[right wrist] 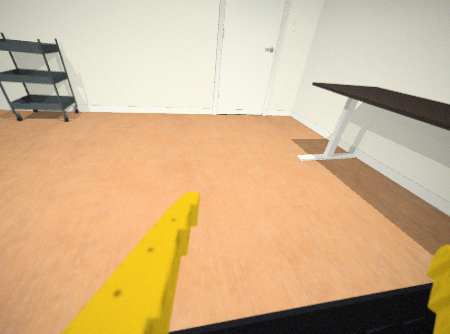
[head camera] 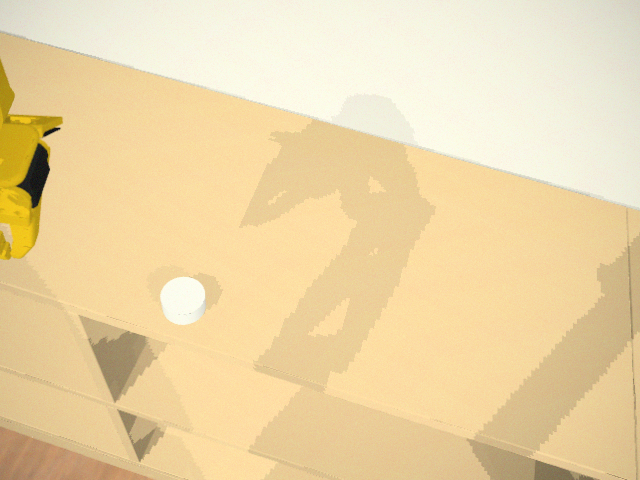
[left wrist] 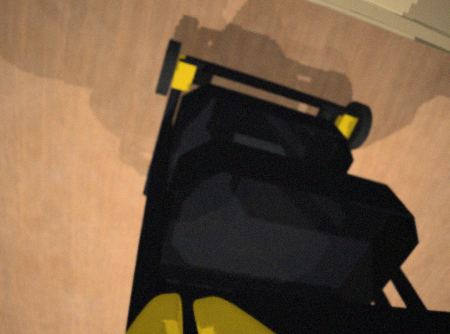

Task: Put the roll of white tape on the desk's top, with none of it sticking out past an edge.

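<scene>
The roll of white tape (head camera: 183,300) lies flat on the top board of a light wooden shelf unit (head camera: 491,289), close to its front edge, in the head camera. The desk (right wrist: 392,98), with a dark top and white legs, stands at the right of the right wrist view. My left gripper (left wrist: 187,299) is shut and empty, over the black cart in the left wrist view. Part of my left arm (head camera: 18,160) shows at the head camera's left edge, apart from the roll. My right gripper (right wrist: 318,222) is open and empty, away from the desk.
My black cart frame (left wrist: 250,260) fills much of the left wrist view, with a pale furniture edge (left wrist: 425,25) at upper right. A white wall (head camera: 465,62) borders the shelf unit. A dark three-tier trolley (right wrist: 35,76) and a white door (right wrist: 245,70) stand across the room.
</scene>
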